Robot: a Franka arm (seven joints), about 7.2 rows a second.
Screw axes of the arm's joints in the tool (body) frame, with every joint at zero. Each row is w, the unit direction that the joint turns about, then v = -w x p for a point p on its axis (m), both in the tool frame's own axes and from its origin. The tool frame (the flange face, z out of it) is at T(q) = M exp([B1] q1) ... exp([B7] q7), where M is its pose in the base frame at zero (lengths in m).
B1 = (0, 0, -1, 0.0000, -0.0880, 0.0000)
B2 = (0, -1, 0, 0.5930, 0.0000, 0.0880)
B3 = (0, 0, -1, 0.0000, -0.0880, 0.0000)
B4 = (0, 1, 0, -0.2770, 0.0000, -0.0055)
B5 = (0, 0, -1, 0.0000, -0.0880, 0.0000)
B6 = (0, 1, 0, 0.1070, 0.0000, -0.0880)
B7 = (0, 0, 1, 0.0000, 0.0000, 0.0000)
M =
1 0 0 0.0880
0 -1 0 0.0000
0 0 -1 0.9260
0 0 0 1
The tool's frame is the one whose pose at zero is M.
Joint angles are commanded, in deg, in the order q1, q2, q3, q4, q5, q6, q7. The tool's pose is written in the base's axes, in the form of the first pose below.
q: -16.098 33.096 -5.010 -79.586 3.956 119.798 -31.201
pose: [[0.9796 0.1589 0.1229 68.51], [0.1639 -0.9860 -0.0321 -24.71], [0.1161 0.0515 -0.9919 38.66], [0 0 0 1]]
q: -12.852 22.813 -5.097 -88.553 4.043 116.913 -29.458
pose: [[0.9785 0.1786 0.1029 65.44], [0.1798 -0.9837 -0.0025 -19.93], [0.1008 0.0210 -0.9947 43.21], [0 0 0 1]]
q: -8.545 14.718 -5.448 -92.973 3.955 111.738 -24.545
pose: [[0.9831 0.1645 0.0798 62.95], [0.1632 -0.9864 0.0216 -14.64], [0.0823 -0.0082 -0.9966 47.98], [0 0 0 1]]
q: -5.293 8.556 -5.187 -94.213 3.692 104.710 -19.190
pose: [[0.9895 0.1383 0.0432 60.41], [0.1365 -0.9898 0.0417 -10.32], [0.0485 -0.0354 -0.9982 52.53], [0 0 0 1]]
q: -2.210 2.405 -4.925 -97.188 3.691 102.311 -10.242
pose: [[0.9975 0.0435 0.0549 57.73], [0.0406 -0.9978 0.0529 -6.58], [0.0571 -0.0505 -0.9971 56.02], [0 0 0 1]]
